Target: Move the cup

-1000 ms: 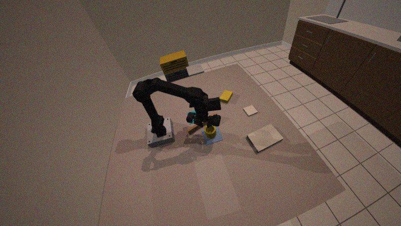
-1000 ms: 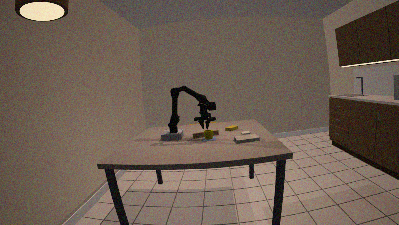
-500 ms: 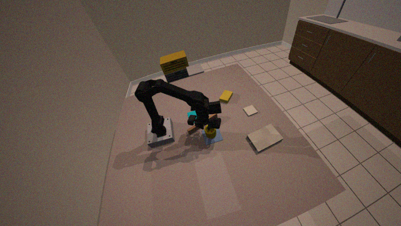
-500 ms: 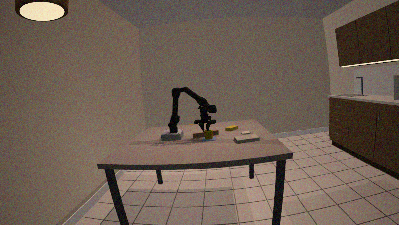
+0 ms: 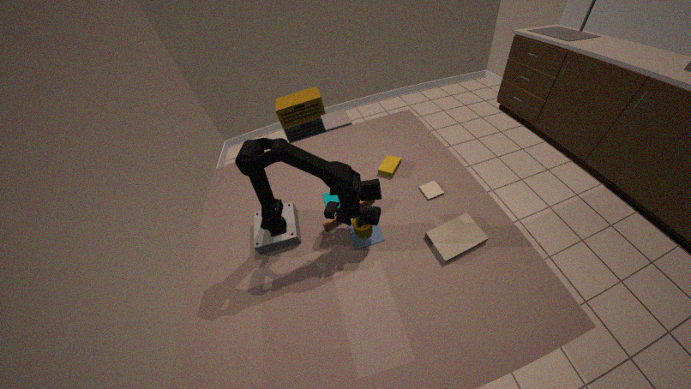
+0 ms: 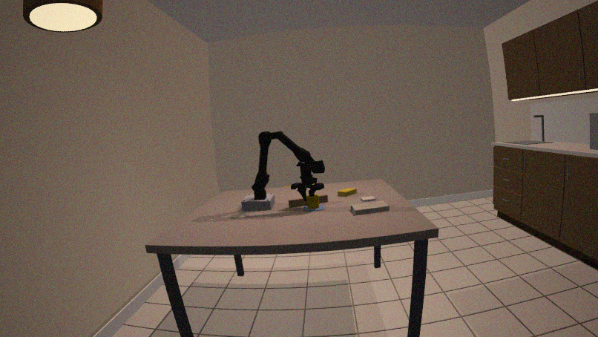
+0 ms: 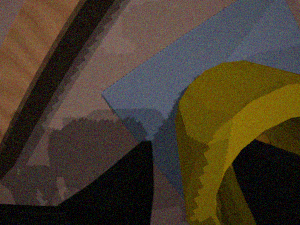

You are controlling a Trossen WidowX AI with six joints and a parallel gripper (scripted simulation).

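Right now the yellow cup is 20 mm to the right of my gripper tip and 20 mm ahead of it. From my gripper tip the other things lie so: wooden bar (80 mm to the left, 30 mm below); then blue pad (50 mm below, 30 mm ahead, 20 mm to the right); then beige tile (350 mm ahead, 60 mm to the left, 30 mm below).
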